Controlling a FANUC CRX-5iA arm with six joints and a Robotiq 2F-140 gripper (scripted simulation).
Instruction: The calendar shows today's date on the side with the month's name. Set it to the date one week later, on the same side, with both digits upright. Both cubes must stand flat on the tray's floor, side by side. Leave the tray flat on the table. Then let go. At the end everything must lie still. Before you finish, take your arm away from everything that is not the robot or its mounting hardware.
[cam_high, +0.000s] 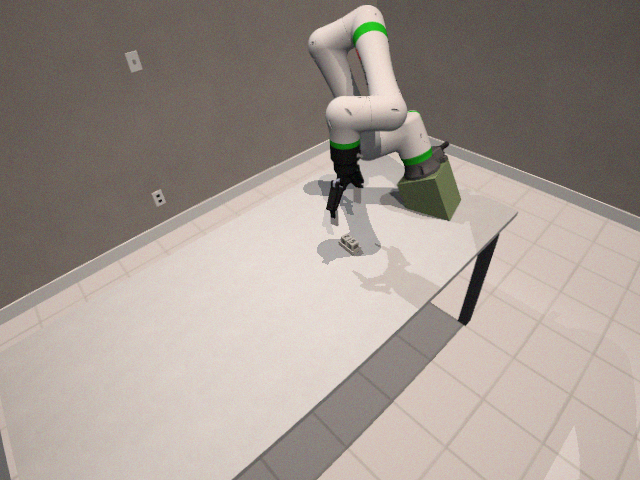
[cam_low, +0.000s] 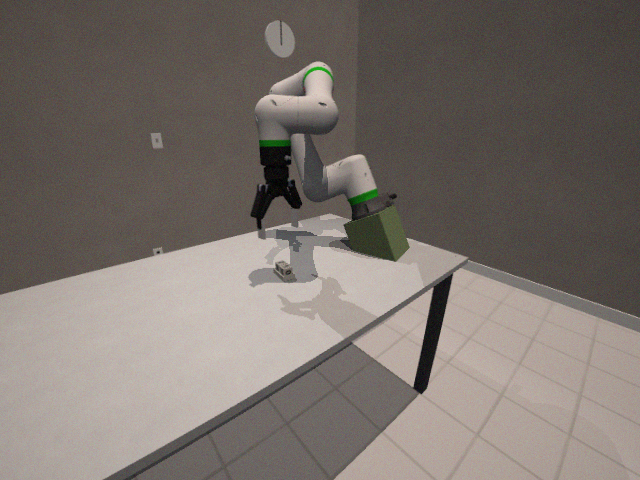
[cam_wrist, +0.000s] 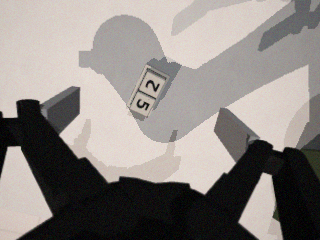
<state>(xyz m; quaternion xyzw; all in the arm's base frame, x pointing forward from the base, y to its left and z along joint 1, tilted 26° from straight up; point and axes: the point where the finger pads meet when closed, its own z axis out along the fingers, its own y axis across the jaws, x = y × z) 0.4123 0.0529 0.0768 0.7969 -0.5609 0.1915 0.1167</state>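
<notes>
Now: hand 140 mm above the white calendar cube.
</notes>
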